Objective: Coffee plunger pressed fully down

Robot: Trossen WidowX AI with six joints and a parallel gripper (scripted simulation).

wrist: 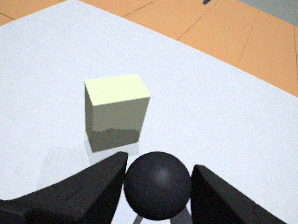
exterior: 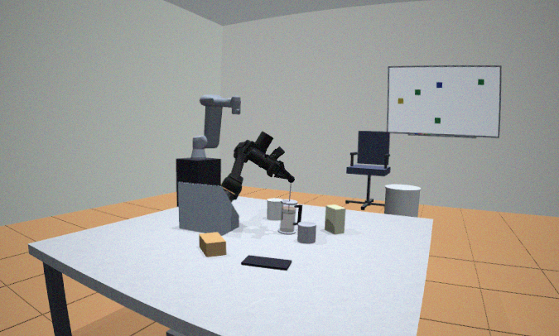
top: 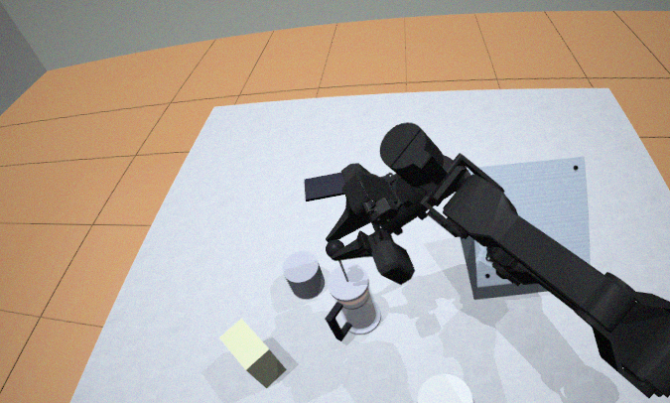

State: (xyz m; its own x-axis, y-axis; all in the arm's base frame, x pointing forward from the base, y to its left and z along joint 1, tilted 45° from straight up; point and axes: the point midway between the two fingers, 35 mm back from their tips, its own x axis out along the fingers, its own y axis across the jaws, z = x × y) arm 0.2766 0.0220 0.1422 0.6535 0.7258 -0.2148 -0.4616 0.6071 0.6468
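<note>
The glass coffee press is 1 cm behind my gripper tip, 1 cm to the left of it and 12 cm below it. Round my gripper tip: grey cylinder: 10 cm ahead, 6 cm to the right, 20 cm below; then orange block: 10 cm behind, 36 cm to the right, 21 cm below.
</note>
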